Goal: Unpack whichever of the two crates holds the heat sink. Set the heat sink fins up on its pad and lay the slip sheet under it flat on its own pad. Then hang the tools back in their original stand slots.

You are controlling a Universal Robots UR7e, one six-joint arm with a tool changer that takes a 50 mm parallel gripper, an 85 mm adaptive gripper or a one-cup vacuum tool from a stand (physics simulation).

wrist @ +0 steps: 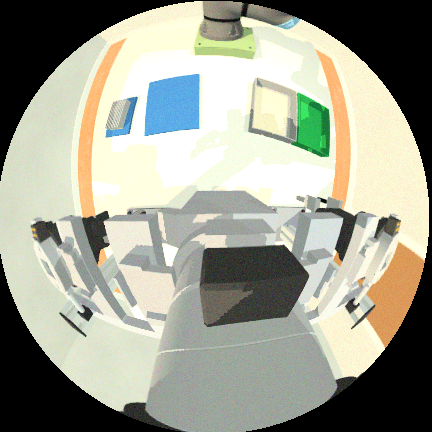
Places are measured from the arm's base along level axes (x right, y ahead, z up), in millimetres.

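Where they show: arm's base at its link origin: (pixel 220 31).
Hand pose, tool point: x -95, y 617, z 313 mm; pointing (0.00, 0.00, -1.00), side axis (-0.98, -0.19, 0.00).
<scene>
Each offset is from my tool point to the top centre of the thing. "spot": to the spot under its first point.
The grey heat sink @[dx +366, dy -225, dz -323 mm] (pixel 118 115) rests fins up on the small blue pad @[spot: dx +313, dy -190, dz -355 mm] (pixel 129 123) at the left, over the pad's left part. The larger blue pad @[spot: dx +175, dy -247, dz -353 mm] (pixel 172 105) lies beside it and looks plain blue. The grey crate @[spot: dx -51, dy -265, dz -324 mm] (pixel 253 107) at the right shows a flat beige surface inside; I cannot tell whether that is the slip sheet or the crate floor. The green crate @[spot: dx -324, dy -305, dz -324 mm] (pixel 328 131) stands against its right side. My grey wrist (pixel 240 365) with its black block (pixel 250 285) is at the tool stand (pixel 131 232). No gripper fingers show at my wrist; they are hidden or absent.
Stand plates rise close on both sides of my wrist, and dark tools @[spot: dx +148, dy +19, dz -75 mm] (pixel 95 232) @[spot: dx -141, dy -39, dz -63 mm] (pixel 345 232) hang to the left and right. The robot's green base plate (pixel 225 50) is at the far edge. Orange strips (pixel 94 125) (pixel 342 130) run along both table sides.
</scene>
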